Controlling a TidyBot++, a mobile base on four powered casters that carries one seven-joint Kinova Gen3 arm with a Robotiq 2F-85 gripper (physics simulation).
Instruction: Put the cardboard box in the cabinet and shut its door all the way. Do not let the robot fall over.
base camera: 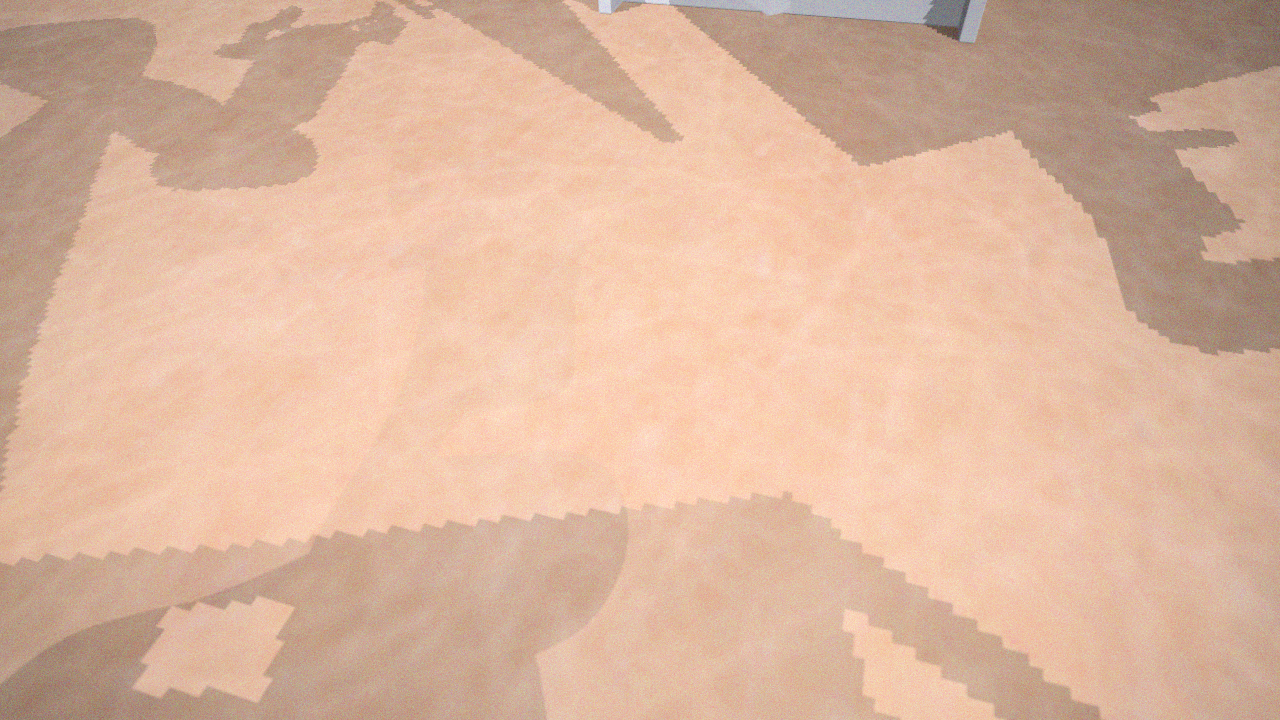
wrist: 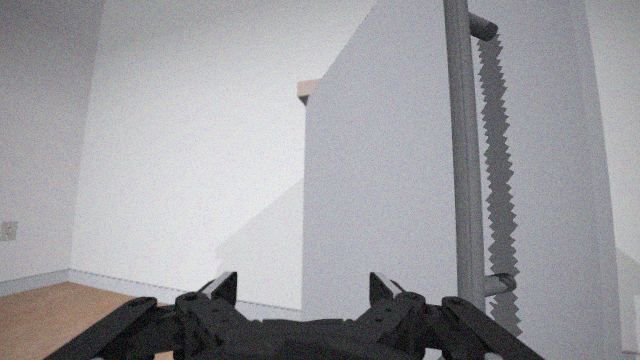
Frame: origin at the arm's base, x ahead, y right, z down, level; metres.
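Seen in the pictures: gripper, fingertip midpoint: (wrist: 304,287).
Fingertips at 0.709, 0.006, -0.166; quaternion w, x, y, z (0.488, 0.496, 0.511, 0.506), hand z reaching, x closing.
Observation:
Offsets run from my fingertips to a thing's top centre, as dx, dy, dz. "spot": to the spot under its first point. Level surfaces: height alone.
The grey cabinet door (wrist: 380,200) fills much of the centre and right of the wrist view, its outer face towards me. Its long vertical bar handle @(spot: -0.040, +0.085, -0.084) (wrist: 465,150) stands right of my gripper (wrist: 304,287). My gripper is open and empty, in front of the door's left part, with the handle outside its right finger. The cabinet (wrist: 309,89) shows as a corner of its light wooden top behind the door's left edge. The low part of a grey furniture piece @(spot: +0.331, +0.349, +0.548) (base camera: 859,8), likely the cabinet, shows at the top of the base view. The door hides the inside; its angle is unclear. The cardboard box does not show.
A white wall (wrist: 200,150) stands behind and left of the door, with a pale skirting board and an outlet (wrist: 9,230) at the far left. Wooden floor @(dz +0.562) (wrist: 60,320) (base camera: 671,313) shows in both views, with broad shadows across it in the base view.

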